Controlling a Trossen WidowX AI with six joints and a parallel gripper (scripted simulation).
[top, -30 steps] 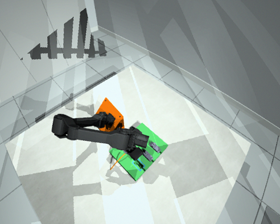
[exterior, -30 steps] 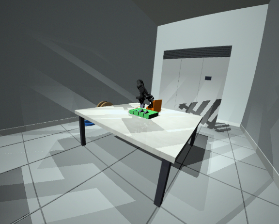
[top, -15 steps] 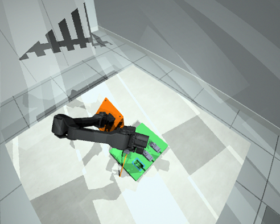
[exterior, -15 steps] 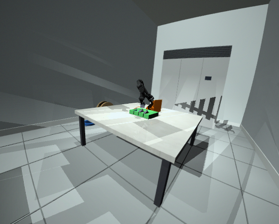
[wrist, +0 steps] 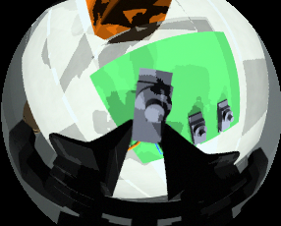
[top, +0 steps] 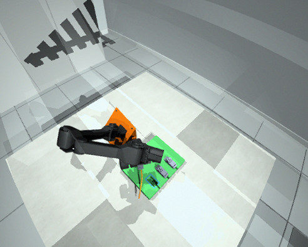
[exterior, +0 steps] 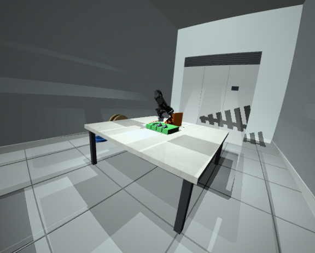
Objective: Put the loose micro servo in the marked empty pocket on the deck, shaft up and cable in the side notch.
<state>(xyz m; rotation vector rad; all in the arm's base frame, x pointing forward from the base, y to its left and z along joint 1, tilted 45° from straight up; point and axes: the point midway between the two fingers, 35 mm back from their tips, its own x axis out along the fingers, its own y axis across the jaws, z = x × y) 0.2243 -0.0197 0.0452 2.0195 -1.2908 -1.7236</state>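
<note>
Now: the green robot deck 20 mm behind my gripper tip, 70 mm to the left of it and 100 mm below it.
</note>
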